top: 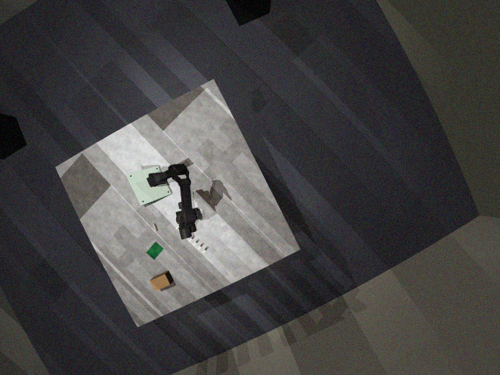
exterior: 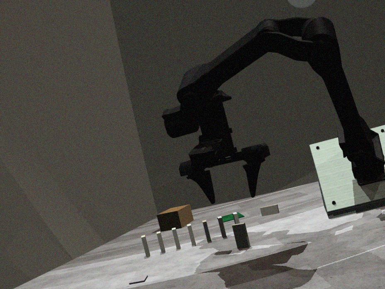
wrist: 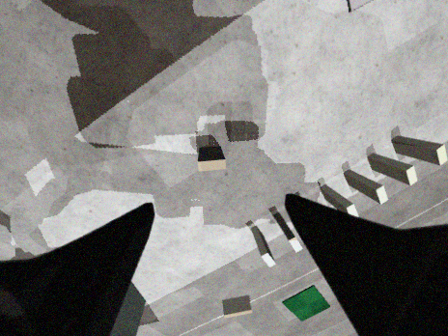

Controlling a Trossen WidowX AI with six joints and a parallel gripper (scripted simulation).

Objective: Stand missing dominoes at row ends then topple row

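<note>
Right now my gripper tip is 11 cm short of the flat green square, 37 cm to the left of it and 10 cm above it. Also, from my gripper tip: cardboard box 32 cm ahead, 41 cm to the right, 7 cm below; small dark flat patch 18 cm ahead, 13 cm to the left, 10 cm below.
</note>
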